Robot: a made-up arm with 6 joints.
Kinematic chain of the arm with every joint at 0, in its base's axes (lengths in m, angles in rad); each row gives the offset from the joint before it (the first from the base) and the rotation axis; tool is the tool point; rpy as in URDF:
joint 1: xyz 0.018 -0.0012 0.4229 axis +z
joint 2: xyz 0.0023 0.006 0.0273 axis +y
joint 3: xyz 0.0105 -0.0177 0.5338 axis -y
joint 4: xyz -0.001 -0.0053 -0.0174 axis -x
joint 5: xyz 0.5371 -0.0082 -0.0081 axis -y
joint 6: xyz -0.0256 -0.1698 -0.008 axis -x
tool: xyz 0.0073 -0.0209 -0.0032 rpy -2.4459 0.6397 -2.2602
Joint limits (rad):
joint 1: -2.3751..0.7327
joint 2: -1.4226..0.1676
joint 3: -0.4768..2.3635
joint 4: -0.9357..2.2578
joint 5: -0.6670..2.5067
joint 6: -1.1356..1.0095
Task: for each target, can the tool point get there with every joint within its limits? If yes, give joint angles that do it. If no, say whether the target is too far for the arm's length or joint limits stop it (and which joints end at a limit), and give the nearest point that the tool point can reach.
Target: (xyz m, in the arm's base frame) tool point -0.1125 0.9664 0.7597
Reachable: yes | joints -1.5052 -0.9569 1.8736 1.3449 -0.0680 0.5930
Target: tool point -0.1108 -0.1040 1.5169
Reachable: yes | joints -0.6774 -0.2428 0.9635 0.9375 0.8541 -0.4153
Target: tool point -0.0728 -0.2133 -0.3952
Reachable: no: joint limits stop it (at a limit: joint 1, joint 2, joint 3) | nearest point -0.5744 -0.5795 0.0849 | short by 0.785 m
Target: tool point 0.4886 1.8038 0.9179
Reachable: no: too far | nearest point 0.2952 1.0621 0.7259 | short by 0.790 m
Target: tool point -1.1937 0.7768 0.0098
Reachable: no: too far | nearest point -0.8557 0.5598 0.2421 | short by 0.464 m
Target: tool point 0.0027 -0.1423 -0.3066
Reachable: no: joint limits stop it (at a limit: joint 1, joint 2, joint 3) | nearest point -0.5738 -0.5785 0.0865 | short by 0.823 m
